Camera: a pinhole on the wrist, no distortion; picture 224 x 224 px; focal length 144.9 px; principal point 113.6 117.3 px. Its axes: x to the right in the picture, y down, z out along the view. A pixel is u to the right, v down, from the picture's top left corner.
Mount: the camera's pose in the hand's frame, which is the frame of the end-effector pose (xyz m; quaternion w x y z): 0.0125 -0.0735 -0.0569 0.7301 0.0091 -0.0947 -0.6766
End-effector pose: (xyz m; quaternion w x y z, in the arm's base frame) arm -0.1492 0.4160 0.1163 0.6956 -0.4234 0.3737 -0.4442
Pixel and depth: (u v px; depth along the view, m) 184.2 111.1 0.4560
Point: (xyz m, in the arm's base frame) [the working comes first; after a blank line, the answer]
In the camera's frame: 0.2222 -0.0195 0.4560

0.1306 0.5197 0.4992
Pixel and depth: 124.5 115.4 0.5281
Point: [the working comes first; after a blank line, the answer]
In the camera's frame: 0.0397 -0.0069 0.5281

0.2289 0.5892 0.3438
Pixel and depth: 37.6 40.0 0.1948
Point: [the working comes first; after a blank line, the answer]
In the camera's frame: -0.1022 -0.1039 0.1948

-0.0822 0.5715 0.1351
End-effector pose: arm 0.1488 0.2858 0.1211 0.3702 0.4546 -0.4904 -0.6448
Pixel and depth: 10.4 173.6 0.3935
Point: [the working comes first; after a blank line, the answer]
In the camera's frame: -0.2803 0.1529 0.3935

-0.1695 0.2362 0.3893
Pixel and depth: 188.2 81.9 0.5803
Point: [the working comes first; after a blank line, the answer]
In the camera's frame: 0.2988 -0.1418 0.5803

-0.3038 0.6997 -0.0841
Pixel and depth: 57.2 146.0 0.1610
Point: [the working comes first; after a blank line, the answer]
In the camera's frame: -0.0627 0.0319 0.1610

0.0514 0.2980 0.1374
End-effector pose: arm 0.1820 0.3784 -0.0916 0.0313 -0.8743 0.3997 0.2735
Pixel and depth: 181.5 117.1 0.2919
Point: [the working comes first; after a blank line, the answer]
In the camera's frame: 0.1368 -0.0004 0.2919

0.1836 0.5804 -0.3184
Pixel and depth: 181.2 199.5 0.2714
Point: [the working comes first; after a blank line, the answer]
In the camera's frame: 0.1266 0.1540 0.2714

0.2507 0.4610 -0.3932
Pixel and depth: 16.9 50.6 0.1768
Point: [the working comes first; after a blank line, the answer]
In the camera's frame: -0.1180 -0.0814 0.1768

0.0462 0.4343 -0.1075
